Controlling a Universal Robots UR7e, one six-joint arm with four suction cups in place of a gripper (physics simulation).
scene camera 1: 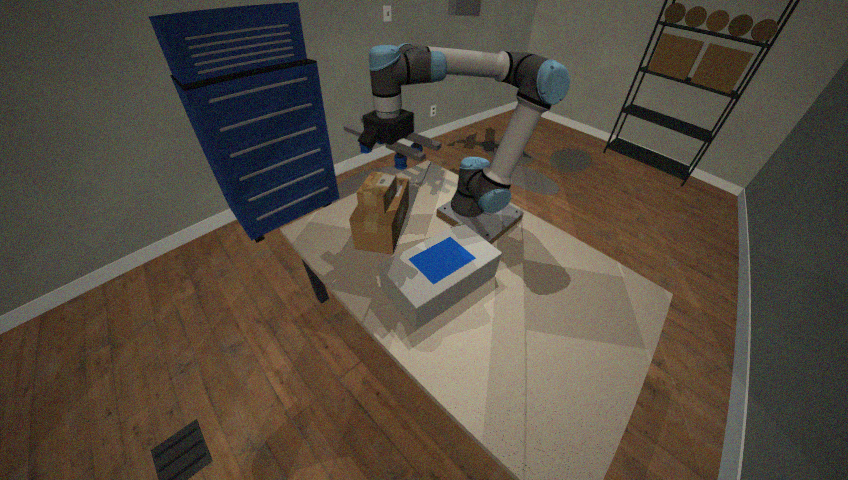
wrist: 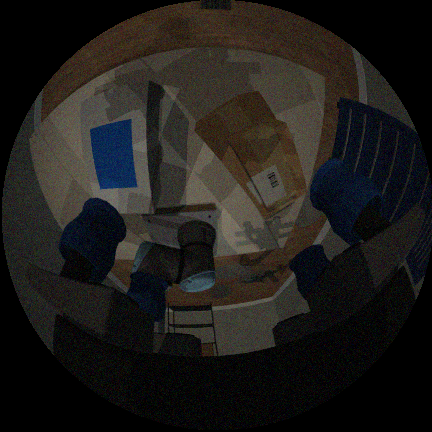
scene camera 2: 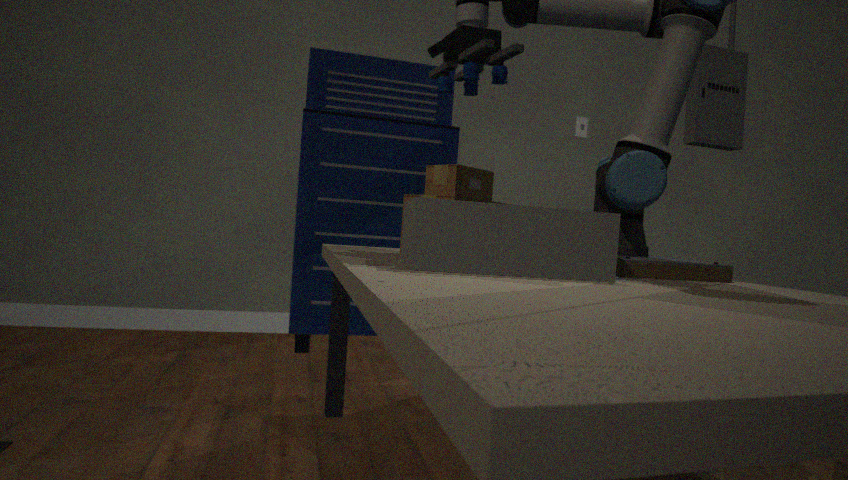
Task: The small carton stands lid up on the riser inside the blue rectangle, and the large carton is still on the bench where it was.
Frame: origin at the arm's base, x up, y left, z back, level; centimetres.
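Seen in the pictures: end effector, tool point: [scene camera 1: 391,152] [wrist: 222,249] [scene camera 2: 471,87]; arm's base, origin of the base link: [scene camera 1: 467,206] [wrist: 195,233].
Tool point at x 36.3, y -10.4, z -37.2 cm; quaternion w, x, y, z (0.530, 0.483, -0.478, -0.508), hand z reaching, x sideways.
Observation:
Pixels of each thing's middle, then the offset from my tool point to it. Level surfaces: height alone.
- small carton, body centre: [wrist: 268,161] [scene camera 2: 459,184] [scene camera 1: 377,191] dx -21.4, dy -11.8, dz +4.7 cm
- large carton, body centre: [wrist: 254,153] [scene camera 1: 382,212] dx -32.8, dy -12.6, dz +7.2 cm
- bench, its level: dx -40.2 cm
- grey riser, body centre: [scene camera 2: 502,239] [wrist: 120,149] [scene camera 1: 441,270] dx -34.2, dy +23.1, dz -2.8 cm
- blue rectangle, body centre: [wrist: 111,157] [scene camera 1: 442,258] dx -28.2, dy +23.1, dz -2.8 cm
The small carton [scene camera 1: 371,195] [scene camera 2: 457,183] [wrist: 257,142] rests on top of the large carton [scene camera 1: 376,233] [wrist: 217,120], which stands on the bench [scene camera 1: 565,380] [scene camera 2: 571,350]. The small carton has a small pale patch on one side in the second scene view; which face is its lid, I cannot tell. In that view the riser hides most of the large carton. My gripper [scene camera 1: 392,153] [scene camera 2: 471,77] hangs above both cartons, its blue cups apart from them and holding nothing. The grey riser [scene camera 1: 458,294] [scene camera 2: 505,240] bears the blue rectangle [scene camera 1: 442,259] [wrist: 113,155], with no carton on it.
The arm's base plate [scene camera 1: 479,220] is beside the riser and behind it in the first scene view. A tall blue drawer cabinet [scene camera 1: 273,136] [scene camera 2: 368,154] stands beyond the bench's end near the cartons. A black shelf rack [scene camera 1: 669,123] stands at the far wall.

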